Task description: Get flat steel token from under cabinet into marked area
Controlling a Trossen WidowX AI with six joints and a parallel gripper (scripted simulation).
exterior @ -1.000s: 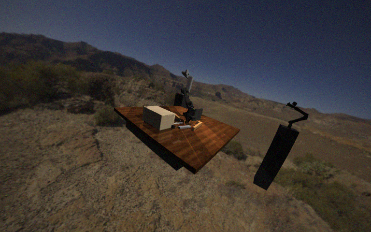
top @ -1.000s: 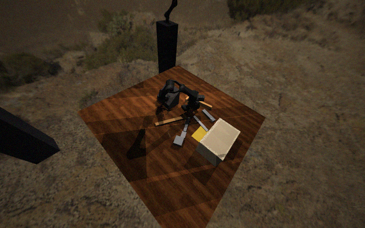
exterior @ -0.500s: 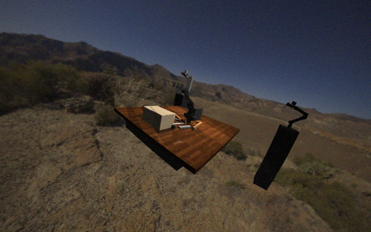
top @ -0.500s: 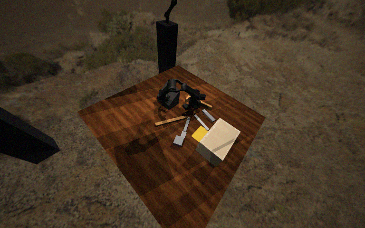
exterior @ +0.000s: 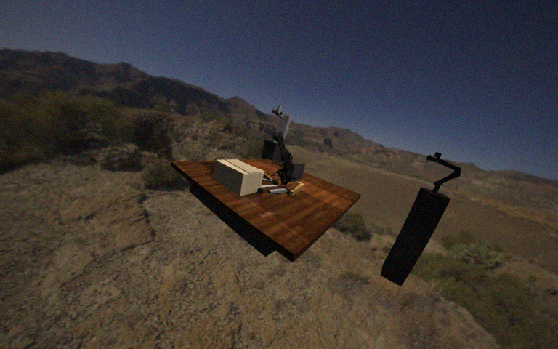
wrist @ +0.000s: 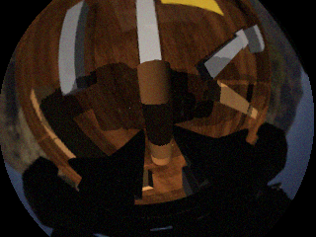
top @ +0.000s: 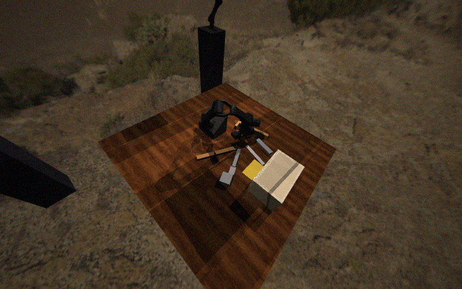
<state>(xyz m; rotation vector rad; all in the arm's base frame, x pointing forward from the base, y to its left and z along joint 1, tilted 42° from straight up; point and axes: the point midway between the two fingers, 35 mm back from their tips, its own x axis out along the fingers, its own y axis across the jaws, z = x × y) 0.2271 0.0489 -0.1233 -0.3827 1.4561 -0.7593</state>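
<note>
Right now the grey bar is 170 mm ahead of my gripper tip and 70 mm to the left of it. The rest, counted from my gripper tip: wooden stick 230 mm to the right, 40 mm behind; grey block 340 mm to the right, 150 mm ahead, 10 mm above; grey scraper 210 mm to the right, 110 mm ahead.
</note>
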